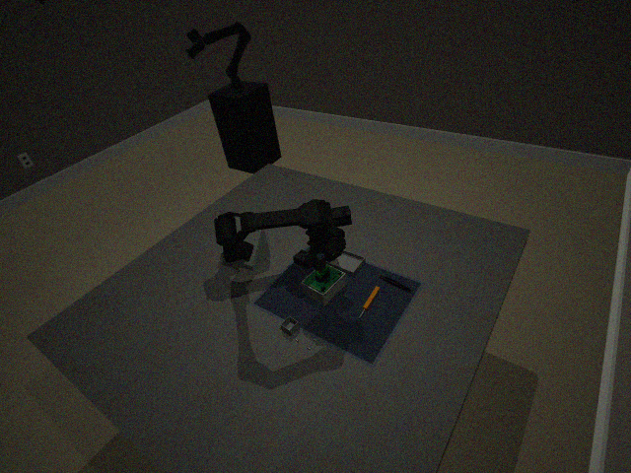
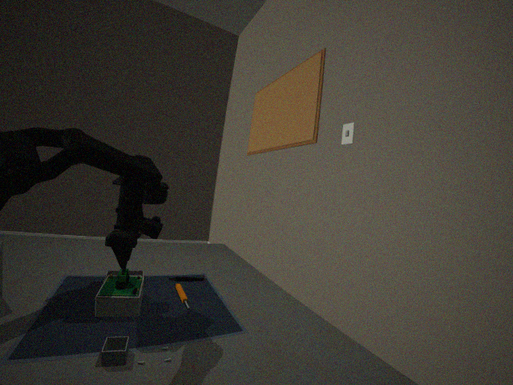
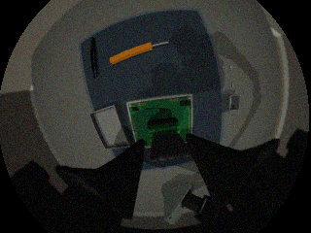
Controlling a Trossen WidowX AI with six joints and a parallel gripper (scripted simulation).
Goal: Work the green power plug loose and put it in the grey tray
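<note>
The green power plug is 2 cm below my gripper tip. The rest, counted from my gripper tip: blue mat: 11 cm below, 5 cm ahead.
</note>
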